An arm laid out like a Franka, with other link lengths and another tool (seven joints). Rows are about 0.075 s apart.
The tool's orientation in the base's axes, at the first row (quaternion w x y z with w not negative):
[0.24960, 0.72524, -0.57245, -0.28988]
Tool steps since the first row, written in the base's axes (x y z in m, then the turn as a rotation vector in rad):
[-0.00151, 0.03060, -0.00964, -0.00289, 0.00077, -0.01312]
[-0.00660, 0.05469, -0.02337, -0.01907, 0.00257, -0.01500]
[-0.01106, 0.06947, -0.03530, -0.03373, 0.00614, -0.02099]
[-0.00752, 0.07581, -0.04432, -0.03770, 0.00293, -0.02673]
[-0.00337, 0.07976, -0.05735, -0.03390, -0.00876, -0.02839]
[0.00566, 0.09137, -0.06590, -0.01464, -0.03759, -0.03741]
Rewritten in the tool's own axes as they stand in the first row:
[-0.02880, -0.01239, 0.00696, 0.00051, -0.00729, 0.01130]
[-0.05134, -0.02372, 0.01954, -0.00385, 0.00210, 0.02400]
[-0.06493, -0.03220, 0.03069, -0.00911, 0.00721, 0.03848]
[-0.06928, -0.04228, 0.03437, -0.00591, 0.00665, 0.04544]
[-0.07064, -0.05503, 0.04054, 0.00638, 0.00547, 0.04429]
[-0.07921, -0.06971, 0.03986, 0.03911, -0.00765, 0.03793]

